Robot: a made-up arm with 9 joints. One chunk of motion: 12 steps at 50 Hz.
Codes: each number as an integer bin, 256 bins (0 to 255) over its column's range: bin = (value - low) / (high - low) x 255, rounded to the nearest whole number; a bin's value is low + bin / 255 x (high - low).
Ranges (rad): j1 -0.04..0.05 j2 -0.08..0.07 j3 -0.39..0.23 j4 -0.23..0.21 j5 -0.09..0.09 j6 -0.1..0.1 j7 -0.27..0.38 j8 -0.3..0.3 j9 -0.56..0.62
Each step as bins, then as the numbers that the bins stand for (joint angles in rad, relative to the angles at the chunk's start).
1 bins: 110 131 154 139 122 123 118 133 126
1 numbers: -0.0012 -0.0029 -0.0156 0.0098 -0.0039 -0.0035 0.0308 0.0129 0.0231
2 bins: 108 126 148 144 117 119 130 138 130
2 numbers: -0.0019 -0.0059 -0.0302 0.0185 -0.0074 -0.0067 0.0614 0.0247 0.0416
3 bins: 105 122 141 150 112 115 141 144 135
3 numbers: -0.0029 -0.0082 -0.0472 0.0288 -0.0109 -0.0098 0.0894 0.0388 0.0647
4 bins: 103 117 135 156 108 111 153 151 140
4 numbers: -0.0036 -0.0112 -0.0618 0.0392 -0.0138 -0.0129 0.1200 0.0553 0.0878
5 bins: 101 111 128 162 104 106 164 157 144
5 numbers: -0.0044 -0.0147 -0.0788 0.0495 -0.0166 -0.0169 0.1480 0.0694 0.1064
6 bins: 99 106 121 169 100 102 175 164 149
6 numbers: -0.0051 -0.0176 -0.0958 0.0616 -0.0194 -0.0200 0.1761 0.0859 0.1295
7 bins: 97 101 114 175 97 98 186 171 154
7 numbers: -0.0058 -0.0206 -0.1128 0.0720 -0.0215 -0.0231 0.2041 0.1024 0.1526
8 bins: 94 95 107 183 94 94 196 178 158
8 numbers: -0.0068 -0.0241 -0.1298 0.0858 -0.0236 -0.0263 0.2296 0.1188 0.1711
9 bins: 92 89 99 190 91 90 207 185 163
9 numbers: -0.0075 -0.0276 -0.1493 0.0978 -0.0258 -0.0294 0.2576 0.1353 0.1943
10 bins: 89 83 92 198 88 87 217 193 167
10 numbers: -0.0086 -0.0312 -0.1663 0.1116 -0.0279 -0.0318 0.2831 0.1541 0.2128
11 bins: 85 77 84 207 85 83 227 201 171
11 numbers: -0.0100 -0.0347 -0.1858 0.1272 -0.0300 -0.0349 0.3086 0.1729 0.2313
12 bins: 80 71 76 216 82 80 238 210 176
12 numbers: -0.0118 -0.0382 -0.2052 0.1427 -0.0321 -0.0373 0.3367 0.1941 0.2544
